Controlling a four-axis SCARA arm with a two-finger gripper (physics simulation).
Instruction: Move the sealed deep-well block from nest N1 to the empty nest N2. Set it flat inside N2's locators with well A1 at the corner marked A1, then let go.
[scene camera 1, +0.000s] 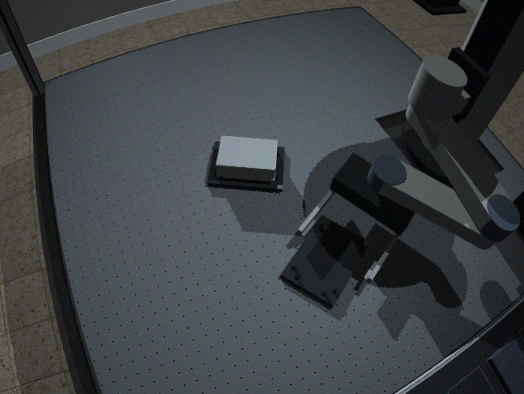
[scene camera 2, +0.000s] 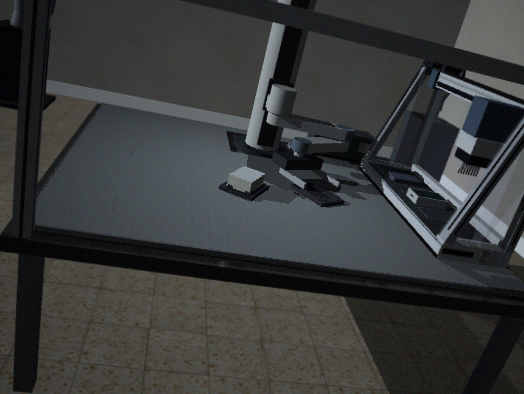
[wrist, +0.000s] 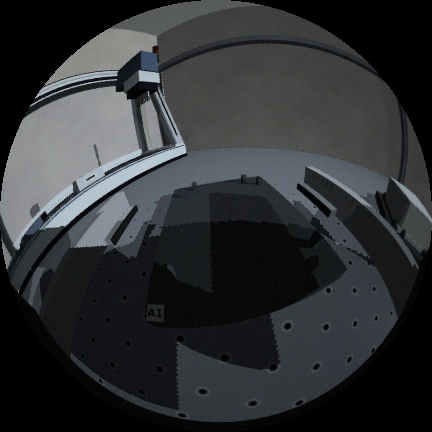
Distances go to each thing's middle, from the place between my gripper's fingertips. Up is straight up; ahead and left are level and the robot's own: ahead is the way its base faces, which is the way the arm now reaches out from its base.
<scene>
Right now the pale grey block (scene camera 1: 241, 158) is 280 mm to the right of my hand, 50 mm ahead of it and 10 mm below it.
</scene>
